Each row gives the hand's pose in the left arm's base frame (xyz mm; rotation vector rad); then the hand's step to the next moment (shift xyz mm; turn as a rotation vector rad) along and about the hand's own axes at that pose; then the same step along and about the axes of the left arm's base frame.
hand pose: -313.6 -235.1 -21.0 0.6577 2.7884 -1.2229
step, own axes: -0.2 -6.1 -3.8 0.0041 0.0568 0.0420
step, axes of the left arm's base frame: -1.6 -1.1 6.9 0.0124 0.0060 -0.0694
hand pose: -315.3 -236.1 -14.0 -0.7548 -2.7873 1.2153
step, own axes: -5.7 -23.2 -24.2 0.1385 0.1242 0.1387
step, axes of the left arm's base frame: -0.1 0.7 34.0 -0.0966 0.0368 -0.2078
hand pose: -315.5 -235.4 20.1 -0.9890 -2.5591 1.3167
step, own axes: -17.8 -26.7 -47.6 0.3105 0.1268 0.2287
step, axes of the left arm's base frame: 17.8 11.5 53.3 -0.2629 0.0765 -0.2997
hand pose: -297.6 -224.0 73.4 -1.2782 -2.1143 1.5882
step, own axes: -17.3 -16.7 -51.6 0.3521 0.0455 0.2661
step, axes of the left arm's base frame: 33.5 21.8 40.5 -0.3524 0.0776 -0.2581
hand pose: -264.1 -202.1 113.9 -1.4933 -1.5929 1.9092
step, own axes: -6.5 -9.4 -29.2 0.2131 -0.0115 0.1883
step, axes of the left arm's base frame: 22.5 16.1 14.8 -0.2507 0.0456 -0.1268
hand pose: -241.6 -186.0 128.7 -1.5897 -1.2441 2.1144
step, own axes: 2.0 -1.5 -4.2 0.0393 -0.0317 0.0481
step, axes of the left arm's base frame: 2.4 4.2 -0.5 -0.0668 0.0201 -0.0011
